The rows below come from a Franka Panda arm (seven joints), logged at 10 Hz.
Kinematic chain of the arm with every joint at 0, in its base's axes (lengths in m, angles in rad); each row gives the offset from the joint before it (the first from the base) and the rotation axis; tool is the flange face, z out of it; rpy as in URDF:
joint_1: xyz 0 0 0.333 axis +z
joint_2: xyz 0 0 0 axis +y
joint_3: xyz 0 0 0.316 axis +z
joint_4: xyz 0.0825 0 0 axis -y
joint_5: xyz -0.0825 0 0.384 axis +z
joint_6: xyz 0 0 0 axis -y
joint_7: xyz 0.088 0 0 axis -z
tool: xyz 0 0 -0.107 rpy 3.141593 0 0
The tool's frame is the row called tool.
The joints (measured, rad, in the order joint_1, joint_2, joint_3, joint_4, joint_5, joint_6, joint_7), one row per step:
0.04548 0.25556 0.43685 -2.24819 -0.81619 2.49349 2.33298
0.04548 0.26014 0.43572 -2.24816 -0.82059 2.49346 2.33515
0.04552 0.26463 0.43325 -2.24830 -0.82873 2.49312 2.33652
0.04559 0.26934 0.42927 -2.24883 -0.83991 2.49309 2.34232
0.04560 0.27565 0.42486 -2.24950 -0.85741 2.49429 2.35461
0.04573 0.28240 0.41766 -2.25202 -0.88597 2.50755 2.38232
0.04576 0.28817 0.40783 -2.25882 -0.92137 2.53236 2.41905
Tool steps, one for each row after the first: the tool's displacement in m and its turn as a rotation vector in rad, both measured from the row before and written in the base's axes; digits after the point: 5 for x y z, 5 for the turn. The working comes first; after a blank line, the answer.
Tool pose at each row, in the base's axes (x y z in m, rotation vector in rad; the steps are taken from these numbers as rounded here):
0.47794 0.25569 0.26291 2.51793 -1.74386 0.60309
0.47788 0.25514 0.26060 2.51656 -1.74110 0.60122
0.47806 0.25392 0.25816 2.51588 -1.73387 0.60279
0.47842 0.25197 0.25539 2.51209 -1.73017 0.60683
0.47870 0.24992 0.25182 2.50745 -1.72804 0.61450
0.47902 0.24781 0.24797 2.50633 -1.73853 0.62944
0.47851 0.24528 0.24357 2.51054 -1.75633 0.64565

-0.00006 -0.00055 -0.00231 -0.00209 0.00248 0.00035
0.00018 -0.00122 -0.00244 -0.00489 0.00153 0.00270
0.00036 -0.00195 -0.00277 -0.00541 -0.00014 -0.00023
0.00028 -0.00205 -0.00357 -0.00580 -0.00266 -0.00114
0.00032 -0.00211 -0.00385 0.00231 -0.01236 -0.00412
-0.00051 -0.00253 -0.00440 0.00984 -0.01716 -0.00417

